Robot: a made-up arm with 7 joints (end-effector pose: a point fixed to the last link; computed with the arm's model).
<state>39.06 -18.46 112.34 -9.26 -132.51 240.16 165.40</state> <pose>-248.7 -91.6 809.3 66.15 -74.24 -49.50</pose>
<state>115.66 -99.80 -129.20 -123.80 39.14 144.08 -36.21</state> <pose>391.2 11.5 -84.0 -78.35 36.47 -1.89</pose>
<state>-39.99 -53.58 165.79 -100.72 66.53 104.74 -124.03</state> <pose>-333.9 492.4 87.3 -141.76 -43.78 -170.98</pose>
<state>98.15 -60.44 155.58 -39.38 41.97 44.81 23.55</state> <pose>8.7 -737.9 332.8 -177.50 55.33 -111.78</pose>
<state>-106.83 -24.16 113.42 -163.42 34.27 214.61 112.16</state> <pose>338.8 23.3 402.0 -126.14 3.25 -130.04</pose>
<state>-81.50 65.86 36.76 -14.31 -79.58 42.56 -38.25</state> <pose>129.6 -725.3 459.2 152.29 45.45 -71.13</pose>
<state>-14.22 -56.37 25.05 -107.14 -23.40 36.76 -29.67</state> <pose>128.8 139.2 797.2 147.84 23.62 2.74</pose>
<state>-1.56 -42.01 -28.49 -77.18 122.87 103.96 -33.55</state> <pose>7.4 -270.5 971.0 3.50 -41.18 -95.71</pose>
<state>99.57 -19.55 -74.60 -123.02 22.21 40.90 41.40</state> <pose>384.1 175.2 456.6 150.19 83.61 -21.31</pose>
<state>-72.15 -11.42 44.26 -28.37 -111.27 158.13 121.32</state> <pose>232.3 100.5 989.7 -13.79 -9.81 158.37</pose>
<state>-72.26 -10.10 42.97 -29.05 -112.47 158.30 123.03</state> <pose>241.3 75.3 988.8 -14.77 -10.71 157.65</pose>
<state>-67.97 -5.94 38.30 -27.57 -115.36 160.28 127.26</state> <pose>246.0 27.2 986.4 -16.27 -11.39 159.68</pose>
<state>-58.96 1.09 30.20 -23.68 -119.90 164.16 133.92</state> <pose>262.3 -36.0 971.4 -17.58 -12.97 164.38</pose>
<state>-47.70 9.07 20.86 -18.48 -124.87 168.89 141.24</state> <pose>301.2 -83.5 938.8 -17.67 -16.36 170.27</pose>
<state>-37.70 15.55 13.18 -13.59 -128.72 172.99 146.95</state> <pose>344.0 -96.1 903.4 -16.56 -20.23 175.58</pose>
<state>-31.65 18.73 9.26 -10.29 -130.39 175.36 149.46</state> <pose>364.6 -85.7 885.5 -15.17 -22.08 178.95</pose>
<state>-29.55 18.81 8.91 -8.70 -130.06 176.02 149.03</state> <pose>360.0 -70.2 888.3 -14.18 -21.32 -179.57</pose>
